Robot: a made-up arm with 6 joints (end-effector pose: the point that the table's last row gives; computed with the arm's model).
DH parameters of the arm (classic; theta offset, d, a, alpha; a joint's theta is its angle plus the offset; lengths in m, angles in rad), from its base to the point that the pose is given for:
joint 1: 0 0.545 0 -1.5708
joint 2: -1.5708 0 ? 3.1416
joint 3: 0 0 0 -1.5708
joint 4: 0 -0.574 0 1.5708
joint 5: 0 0.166 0 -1.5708
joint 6: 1.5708 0 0 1.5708
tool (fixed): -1.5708 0 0 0
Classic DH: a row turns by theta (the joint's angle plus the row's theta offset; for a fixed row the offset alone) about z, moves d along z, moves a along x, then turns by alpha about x.
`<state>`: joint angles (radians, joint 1 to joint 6).
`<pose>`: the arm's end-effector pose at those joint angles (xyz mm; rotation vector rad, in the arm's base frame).
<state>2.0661 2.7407 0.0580 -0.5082 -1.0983 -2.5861</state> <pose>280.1 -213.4 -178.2 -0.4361 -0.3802 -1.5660</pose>
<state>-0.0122 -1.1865 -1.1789 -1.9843 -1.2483 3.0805</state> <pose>30.8 66.3 617.8 -0.9539 -1.0707 0.7340</pose>
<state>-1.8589 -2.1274 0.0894 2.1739 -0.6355 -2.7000</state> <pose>361.3 887.9 610.4 -1.5708 -2.1772 -0.2181</pose>
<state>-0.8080 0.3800 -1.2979 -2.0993 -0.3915 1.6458</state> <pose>70.3 47.6 535.7 1.2158 1.1678 -0.7032</pose>
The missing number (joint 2, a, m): 0.588
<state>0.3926 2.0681 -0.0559 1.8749 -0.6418 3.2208</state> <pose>304.3 179.8 -307.1 -0.0564 1.2779 -0.9636</pose>
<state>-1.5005 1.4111 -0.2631 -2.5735 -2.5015 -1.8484</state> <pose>170.0 -421.5 76.8 -1.4604 -0.1113 -1.3337</pose>
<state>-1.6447 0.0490 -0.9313 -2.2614 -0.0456 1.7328</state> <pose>87.6 -249.2 584.2 1.1826 0.3076 -1.6846</pose>
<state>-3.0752 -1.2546 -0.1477 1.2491 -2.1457 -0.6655</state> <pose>438.4 81.7 1311.6 -0.4488 0.5750 1.5319</pose>
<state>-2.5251 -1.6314 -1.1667 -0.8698 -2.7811 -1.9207</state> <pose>-48.1 97.2 653.2 -2.2505 0.0592 0.9043</pose>
